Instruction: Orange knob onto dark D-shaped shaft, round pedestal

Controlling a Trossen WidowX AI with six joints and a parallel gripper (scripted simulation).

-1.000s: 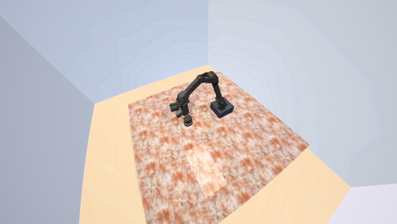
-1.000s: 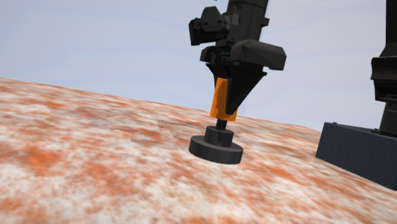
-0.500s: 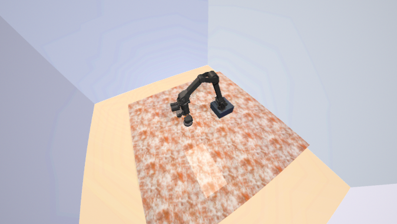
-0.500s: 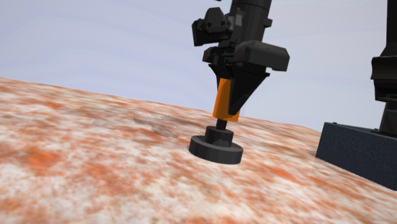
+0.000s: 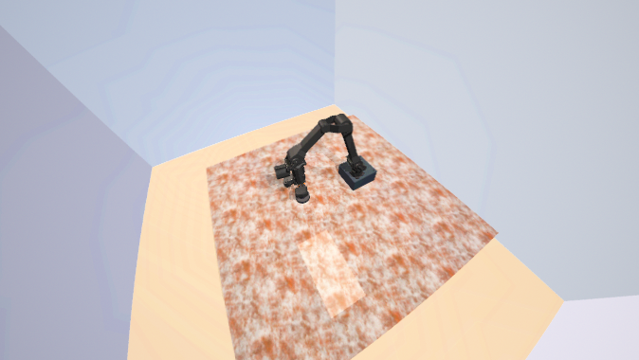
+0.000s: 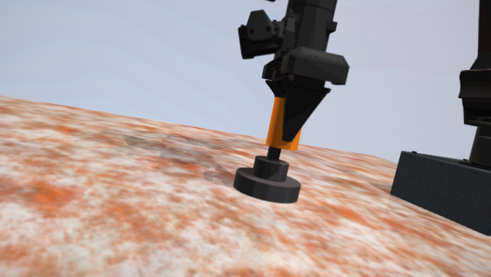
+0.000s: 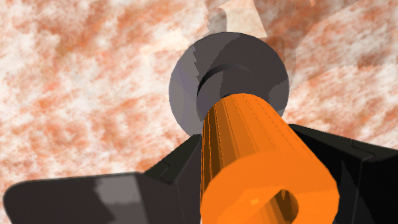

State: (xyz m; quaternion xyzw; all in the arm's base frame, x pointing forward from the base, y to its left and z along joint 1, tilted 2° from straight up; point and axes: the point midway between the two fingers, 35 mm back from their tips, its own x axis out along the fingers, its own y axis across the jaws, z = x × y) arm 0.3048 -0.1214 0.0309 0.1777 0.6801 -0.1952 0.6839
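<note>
The pedestal lies 1 cm ahead of my gripper tip and 4 cm below it. The rest, counted from my gripper tip: orange knob (2 cm above).
</note>
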